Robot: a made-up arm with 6 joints.
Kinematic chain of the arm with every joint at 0, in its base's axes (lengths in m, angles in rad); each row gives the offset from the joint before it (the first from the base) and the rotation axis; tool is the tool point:
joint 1: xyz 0 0 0.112 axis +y
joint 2: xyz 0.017 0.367 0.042 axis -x
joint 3: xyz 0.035 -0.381 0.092 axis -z
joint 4: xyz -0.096 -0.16 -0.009 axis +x
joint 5: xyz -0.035 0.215 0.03 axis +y
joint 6: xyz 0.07 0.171 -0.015 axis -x
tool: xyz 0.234 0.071 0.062
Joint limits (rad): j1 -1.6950..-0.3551 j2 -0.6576..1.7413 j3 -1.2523..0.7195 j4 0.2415..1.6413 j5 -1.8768..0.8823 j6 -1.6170..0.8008
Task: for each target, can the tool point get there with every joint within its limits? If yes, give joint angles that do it. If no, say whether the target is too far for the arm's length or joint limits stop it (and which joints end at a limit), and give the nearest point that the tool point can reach.
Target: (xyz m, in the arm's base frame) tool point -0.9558 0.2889 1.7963
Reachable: no: too far | nearest point -0.5563 0.3223 1.0923 | short by 0.810 m
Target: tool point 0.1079 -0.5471 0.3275
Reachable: yes | joints -0.6514 -0.4335 -0.3548 1.5231 -0.8843 -1.3067
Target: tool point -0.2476 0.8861 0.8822
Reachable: yes | joints -0.8438 1.4731 -1.0292 1.4751 -1.0512 0.2547
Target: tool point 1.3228 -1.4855 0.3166
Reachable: no: too far | nearest point 0.4233 -0.5761 0.2546 | short by 1.281 m
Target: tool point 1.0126 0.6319 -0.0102
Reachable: no: joint limits stop it (at a limit: joint 1, joint 2, joint 3, joint 4, joint 5, joint 6) | nearest point 0.3211 0.2648 0.1714 | short by 0.804 m
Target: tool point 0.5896 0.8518 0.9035
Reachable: no: joint limits stop it (at a limit: joint 1, joint 3, joint 4) | nearest point 0.3050 0.8677 0.8153 | short by 0.298 m
